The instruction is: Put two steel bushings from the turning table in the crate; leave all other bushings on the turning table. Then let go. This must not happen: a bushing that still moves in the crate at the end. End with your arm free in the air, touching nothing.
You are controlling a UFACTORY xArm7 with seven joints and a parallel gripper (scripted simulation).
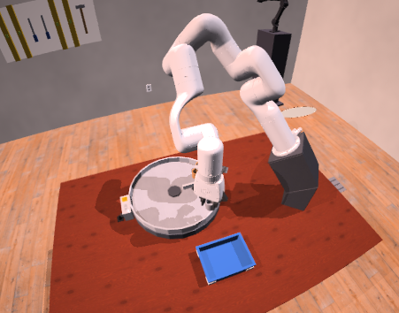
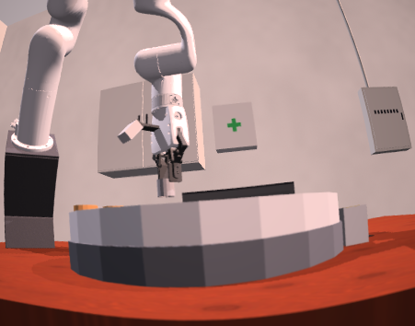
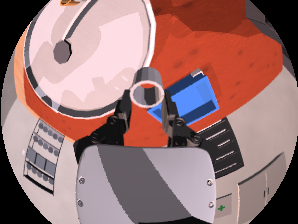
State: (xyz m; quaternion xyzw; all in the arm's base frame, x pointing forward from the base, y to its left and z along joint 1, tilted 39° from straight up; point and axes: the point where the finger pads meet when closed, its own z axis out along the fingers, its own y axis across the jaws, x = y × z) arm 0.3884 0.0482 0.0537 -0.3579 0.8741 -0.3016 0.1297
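Right now my hand is 170 mm to the right of the blue crate, 150 mm above it and 20 mm short of it. Round my hand: round grey turning table (200 mm to the right, 120 mm below, 70 mm ahead).
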